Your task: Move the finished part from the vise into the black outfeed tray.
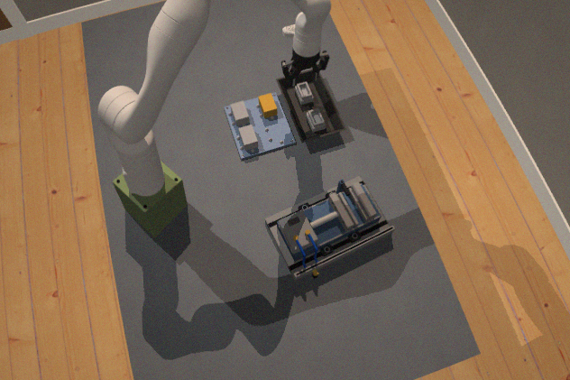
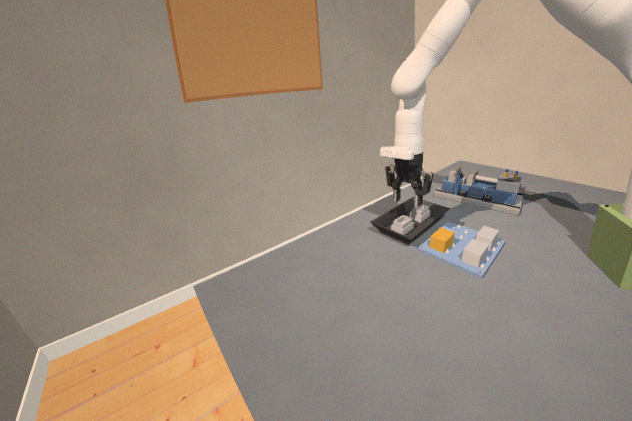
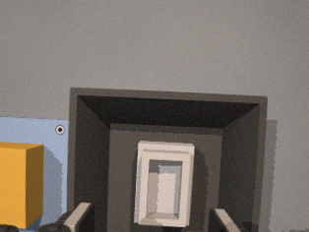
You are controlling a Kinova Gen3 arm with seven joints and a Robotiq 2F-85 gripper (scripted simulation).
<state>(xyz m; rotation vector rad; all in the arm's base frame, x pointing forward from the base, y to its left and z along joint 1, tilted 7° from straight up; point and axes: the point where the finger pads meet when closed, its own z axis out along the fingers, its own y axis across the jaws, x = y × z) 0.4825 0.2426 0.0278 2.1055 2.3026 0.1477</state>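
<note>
My gripper is now 10 mm short of the tray floor, 50 mm to the left of it and 100 mm above it. From my hand the other things lie so: orange block 110 mm behind, 10 mm to the right, 90 mm below; vise 30 mm behind, 420 mm to the right, 70 mm below; light blue fixture plate 150 mm behind, 60 mm to the right, 110 mm below.
</note>
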